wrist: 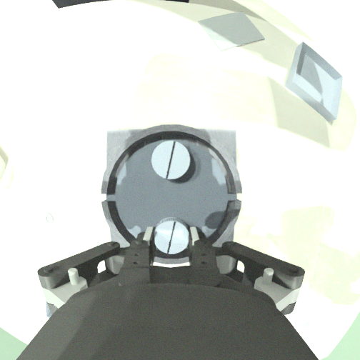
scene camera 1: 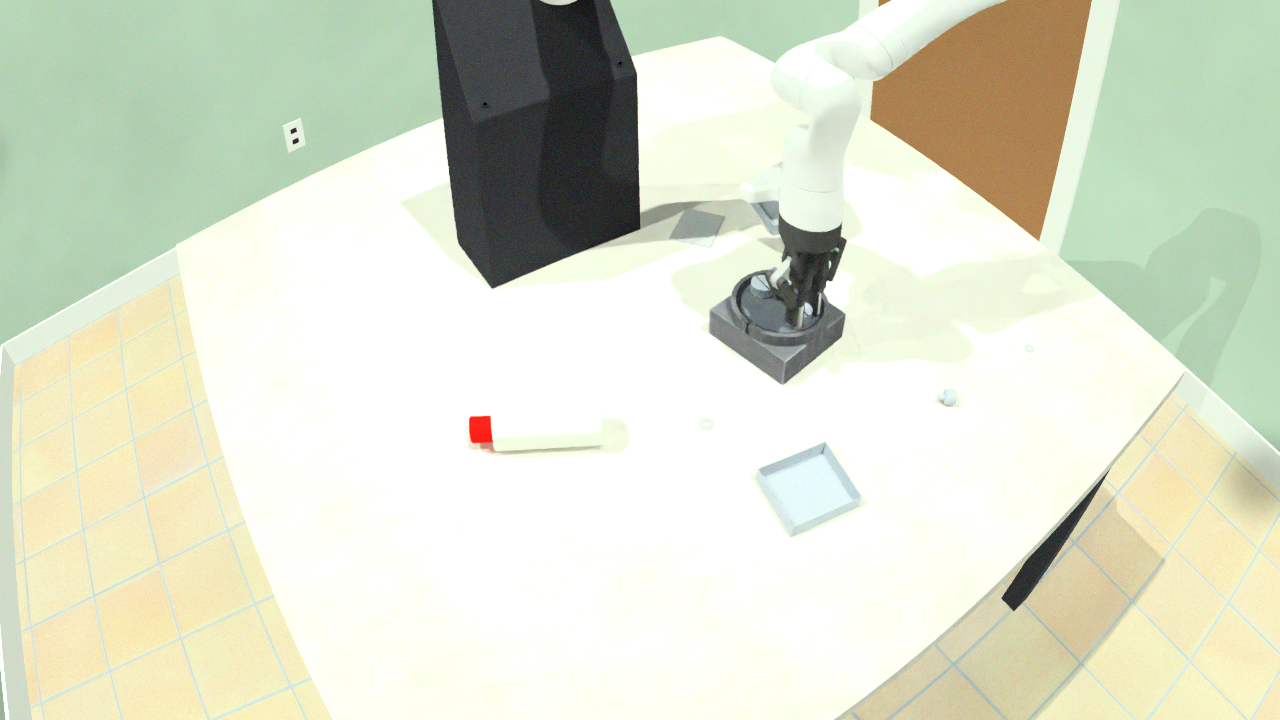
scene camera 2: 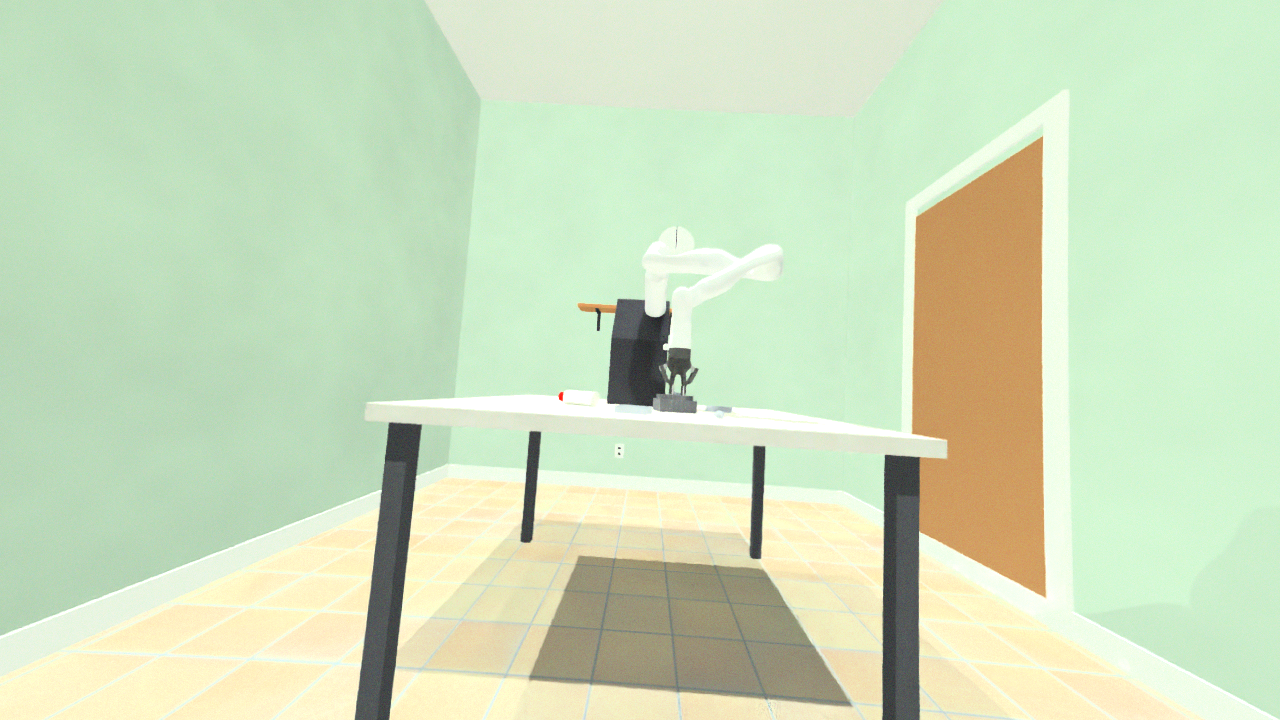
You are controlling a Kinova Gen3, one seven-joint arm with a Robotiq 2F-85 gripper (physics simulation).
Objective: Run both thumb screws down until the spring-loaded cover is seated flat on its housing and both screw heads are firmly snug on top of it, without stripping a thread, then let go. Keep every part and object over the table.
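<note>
The dark square housing stands on the table. The round blue-grey cover lies inside its raised ring; whether it is flat cannot be told. One thumb screw stands free on the cover's far side in the wrist view, its slotted head casting a shadow on the cover. The second thumb screw is at the near side. My gripper points down and is shut on this near screw, one finger on each side of its head. The gap under that head is hidden.
A white bottle with a red cap, an open tray, a small screw-like part and small rings lie around the housing. A flat plate and another tray lie behind. A tall black block stands behind left.
</note>
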